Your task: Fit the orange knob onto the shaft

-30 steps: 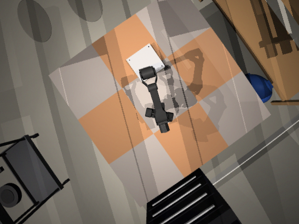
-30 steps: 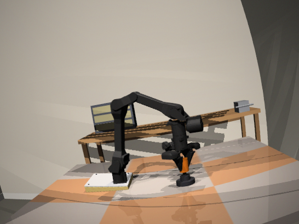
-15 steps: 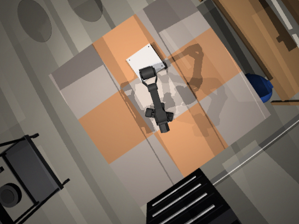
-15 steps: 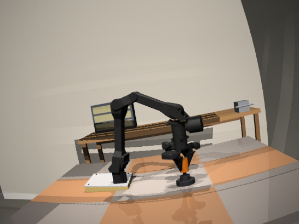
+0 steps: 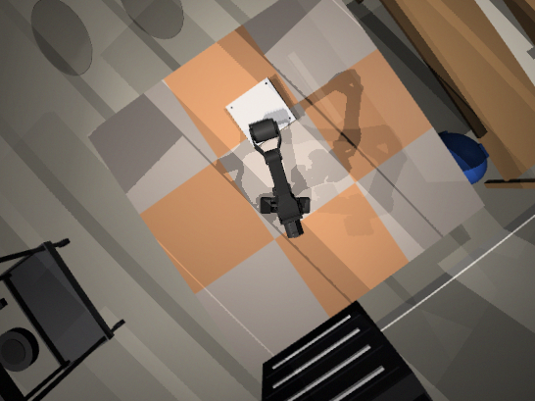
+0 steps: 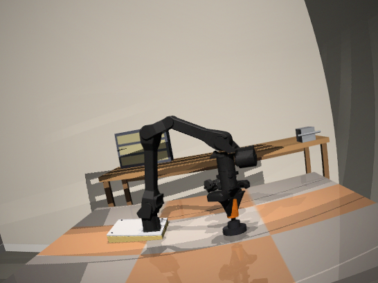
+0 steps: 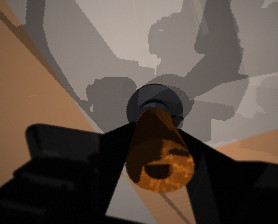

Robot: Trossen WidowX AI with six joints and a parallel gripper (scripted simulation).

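The orange knob is 20 mm above my gripper tip. From my gripper tip the other things lie so: round dark pedestal (40 mm below).
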